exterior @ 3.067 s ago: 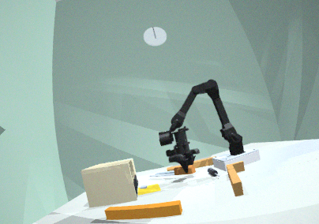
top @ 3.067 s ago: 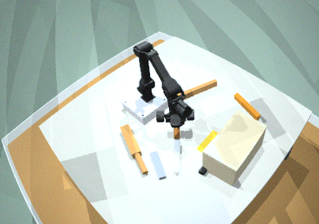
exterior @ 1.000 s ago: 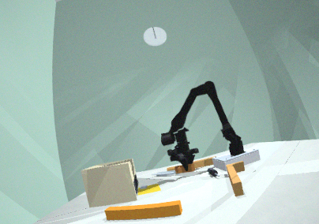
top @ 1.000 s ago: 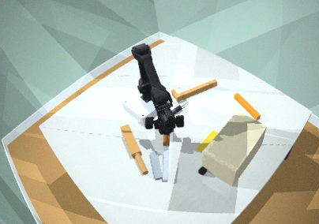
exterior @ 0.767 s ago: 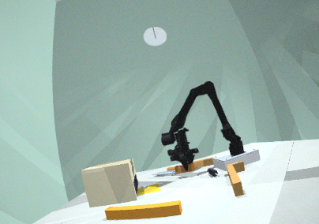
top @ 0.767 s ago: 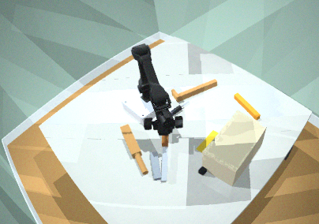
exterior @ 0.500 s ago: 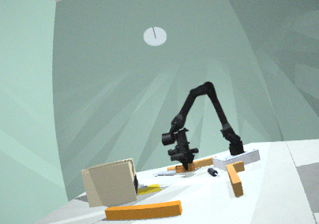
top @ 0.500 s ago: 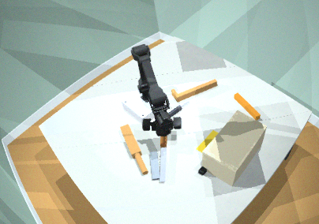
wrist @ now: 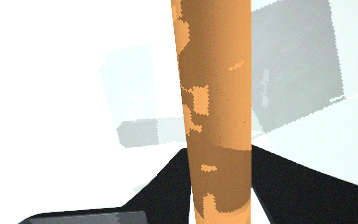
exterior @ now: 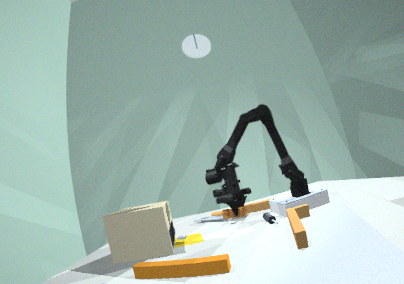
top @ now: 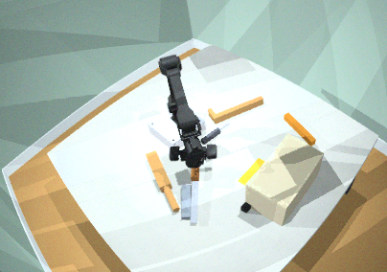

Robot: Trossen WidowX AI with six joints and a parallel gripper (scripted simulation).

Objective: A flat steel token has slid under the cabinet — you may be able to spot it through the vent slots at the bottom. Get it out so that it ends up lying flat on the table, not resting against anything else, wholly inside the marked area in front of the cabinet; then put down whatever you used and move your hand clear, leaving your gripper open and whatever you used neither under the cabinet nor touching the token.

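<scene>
My gripper tip is now 10 mm past the orange paddle, 150 mm to the left of it and 10 mm above it. From my gripper tip the other things lie so: orange bar: 170 mm ahead, 490 mm to the left, 10 mm below; then grey flat bar: 110 mm ahead, 130 mm to the right, 20 mm below.
</scene>
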